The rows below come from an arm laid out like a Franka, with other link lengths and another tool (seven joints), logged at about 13 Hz.
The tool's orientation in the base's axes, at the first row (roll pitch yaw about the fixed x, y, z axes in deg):
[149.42 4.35 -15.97]
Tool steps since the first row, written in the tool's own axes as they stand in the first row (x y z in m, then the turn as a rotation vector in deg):
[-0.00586 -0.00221 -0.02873 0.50 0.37 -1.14]
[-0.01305 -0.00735 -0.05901 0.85 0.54 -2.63]
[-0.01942 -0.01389 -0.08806 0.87 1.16 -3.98]
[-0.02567 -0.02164 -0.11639 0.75 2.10 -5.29]
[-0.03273 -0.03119 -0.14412 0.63 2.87 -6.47]
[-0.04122 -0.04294 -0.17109 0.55 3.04 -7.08]
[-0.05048 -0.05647 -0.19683 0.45 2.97 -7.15]
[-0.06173 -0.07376 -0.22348 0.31 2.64 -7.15]
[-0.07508 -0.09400 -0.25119 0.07 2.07 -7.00]
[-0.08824 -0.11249 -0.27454 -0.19 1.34 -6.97]
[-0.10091 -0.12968 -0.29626 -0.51 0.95 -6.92]
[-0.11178 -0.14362 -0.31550 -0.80 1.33 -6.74]
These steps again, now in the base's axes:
[0.00065 0.01700 0.02399 0.64 0.09 1.13]
[0.00092 0.03754 0.04792 1.24 0.55 2.47]
[0.00201 0.05846 0.07002 1.41 0.66 3.94]
[0.00331 0.08002 0.09088 1.37 0.53 5.55]
[0.00408 0.10303 0.11038 1.34 0.47 6.96]
[0.00375 0.12791 0.12821 1.36 0.64 7.58]
[0.00280 0.15392 0.14415 1.29 0.76 7.61]
[0.00087 0.18406 0.15911 1.22 1.07 7.45]
[-0.00227 0.21774 0.17364 1.07 1.54 7.05]
[-0.00645 0.24786 0.18531 0.96 2.21 6.68]
[-0.01076 0.27598 0.19619 0.72 2.60 6.46]
[-0.01450 0.29971 0.20646 0.33 2.28 6.52]

